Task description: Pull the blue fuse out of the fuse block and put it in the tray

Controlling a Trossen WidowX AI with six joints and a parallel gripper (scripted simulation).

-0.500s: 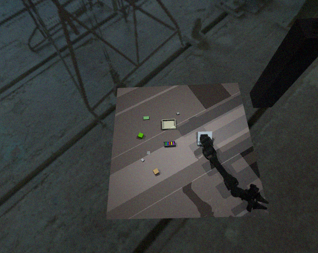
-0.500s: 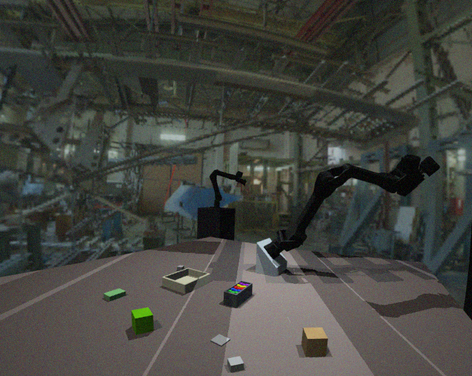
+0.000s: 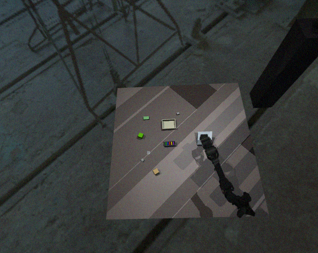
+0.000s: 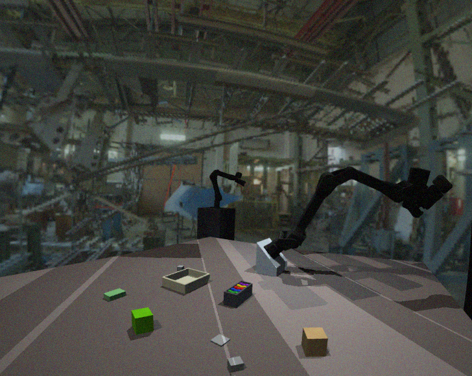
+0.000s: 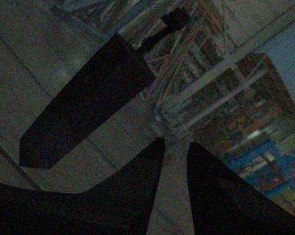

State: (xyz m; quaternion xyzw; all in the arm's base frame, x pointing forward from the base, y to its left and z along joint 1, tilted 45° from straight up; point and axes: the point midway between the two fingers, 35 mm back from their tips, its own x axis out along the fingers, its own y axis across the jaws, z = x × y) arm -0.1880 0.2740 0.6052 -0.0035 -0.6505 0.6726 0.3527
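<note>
Now: the blue fuse 540 mm ahead of my gripper tip, 620 mm to the right of it and 300 mm below it. Round my gripper tip: tray 520 mm ahead, 820 mm to the right, 320 mm below; then bright green cube 790 mm ahead, 710 mm to the right, 300 mm below; then tan cube 650 mm ahead, 370 mm to the right, 300 mm below.
</note>
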